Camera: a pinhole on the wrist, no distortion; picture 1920 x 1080 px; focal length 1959.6 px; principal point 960.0 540.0 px. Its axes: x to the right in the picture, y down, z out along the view. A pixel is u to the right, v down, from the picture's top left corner.
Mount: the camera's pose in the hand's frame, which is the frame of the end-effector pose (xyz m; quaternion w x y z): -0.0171 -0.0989 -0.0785 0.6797 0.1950 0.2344 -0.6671
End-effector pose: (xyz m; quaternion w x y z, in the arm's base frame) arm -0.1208 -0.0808 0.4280 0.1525 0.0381 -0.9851 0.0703
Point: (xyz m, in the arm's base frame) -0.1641 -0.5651 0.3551
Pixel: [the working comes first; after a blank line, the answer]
In the camera's frame: 0.1635 0.0383 0.4045

1752.4 725.8
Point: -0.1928 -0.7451 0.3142
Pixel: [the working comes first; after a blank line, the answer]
In the camera's frame: 0.2591 0.0534 0.5643

1859.7 725.6
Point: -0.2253 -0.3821 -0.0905
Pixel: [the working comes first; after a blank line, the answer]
In the camera's frame: -0.2726 -0.0608 0.5935

59.8 339.4
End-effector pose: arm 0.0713 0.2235 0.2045 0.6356 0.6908 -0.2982 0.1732
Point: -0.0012 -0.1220 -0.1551
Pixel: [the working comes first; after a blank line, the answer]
In the camera's frame: -0.1699 -0.2209 0.4500

outside the picture
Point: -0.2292 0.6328 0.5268
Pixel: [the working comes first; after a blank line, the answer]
In the camera's frame: -0.2470 -0.0575 -0.5767

behind the camera
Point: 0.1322 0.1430 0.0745
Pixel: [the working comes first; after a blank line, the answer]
In the camera's frame: -0.0642 -0.0107 0.1578

162.3 407.6
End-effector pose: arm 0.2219 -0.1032 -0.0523 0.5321 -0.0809 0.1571 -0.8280
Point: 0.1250 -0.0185 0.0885
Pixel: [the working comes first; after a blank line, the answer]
In the camera's frame: -0.0431 -0.0337 0.1720

468.4 155.7
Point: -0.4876 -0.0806 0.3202
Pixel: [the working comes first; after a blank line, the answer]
In the camera's frame: 0.4051 0.2503 0.5608

outside the picture
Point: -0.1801 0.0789 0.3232
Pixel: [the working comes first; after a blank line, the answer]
In the camera's frame: 0.2022 -0.0197 0.4838

1779.0 460.1
